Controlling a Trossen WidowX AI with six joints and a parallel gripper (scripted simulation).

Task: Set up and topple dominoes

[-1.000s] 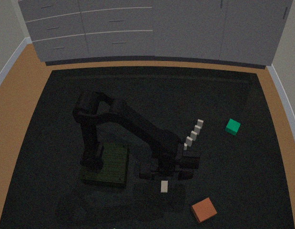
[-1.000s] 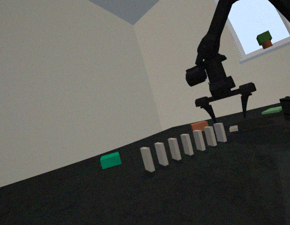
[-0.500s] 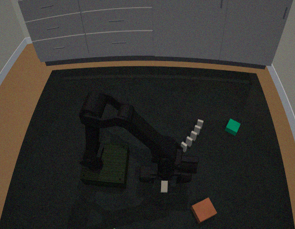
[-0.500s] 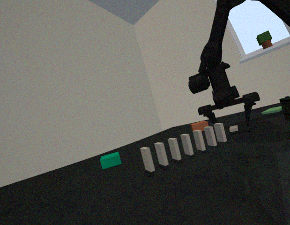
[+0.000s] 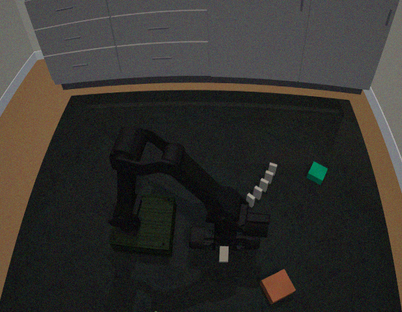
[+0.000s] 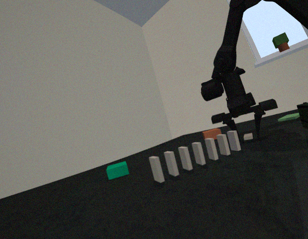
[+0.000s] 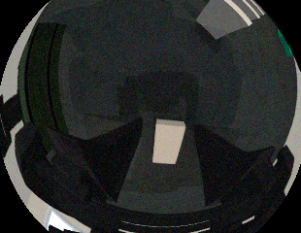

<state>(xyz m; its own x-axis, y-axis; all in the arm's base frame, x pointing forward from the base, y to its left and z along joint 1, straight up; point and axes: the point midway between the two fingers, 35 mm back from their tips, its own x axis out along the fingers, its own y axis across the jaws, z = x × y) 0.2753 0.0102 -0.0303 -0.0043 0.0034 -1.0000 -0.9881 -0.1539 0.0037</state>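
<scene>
The orange block is 170 mm ahead of my gripper tip, 110 mm to the right of it and 20 mm above it. The rest, counted from my gripper tip: green cube 270 mm ahead, 310 mm to the left, 10 mm above.
</scene>
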